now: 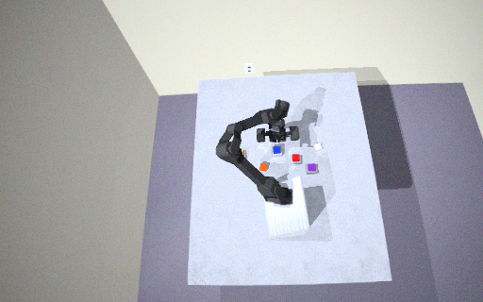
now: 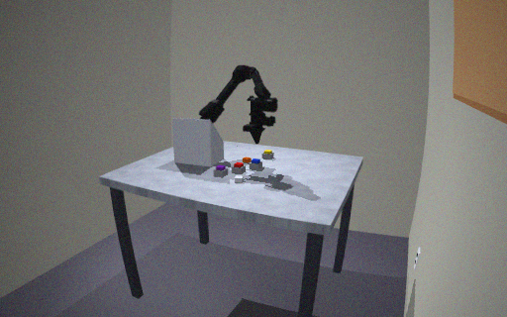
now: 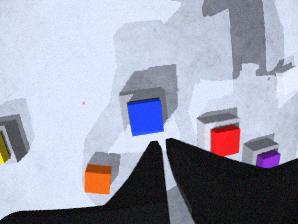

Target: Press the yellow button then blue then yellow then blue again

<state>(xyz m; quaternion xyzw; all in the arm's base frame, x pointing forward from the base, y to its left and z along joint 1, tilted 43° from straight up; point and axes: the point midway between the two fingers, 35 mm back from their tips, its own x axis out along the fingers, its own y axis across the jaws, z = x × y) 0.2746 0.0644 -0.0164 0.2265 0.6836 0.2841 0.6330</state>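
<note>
Now: the blue button 90 mm below my gripper tip and 10 mm behind it. The rest, counted from my gripper tip: yellow button 180 mm to the left, 90 mm below, 30 mm behind; orange block 110 mm below, 90 mm behind, 70 mm to the left; red button 90 mm to the right, 90 mm below, 50 mm behind.
</note>
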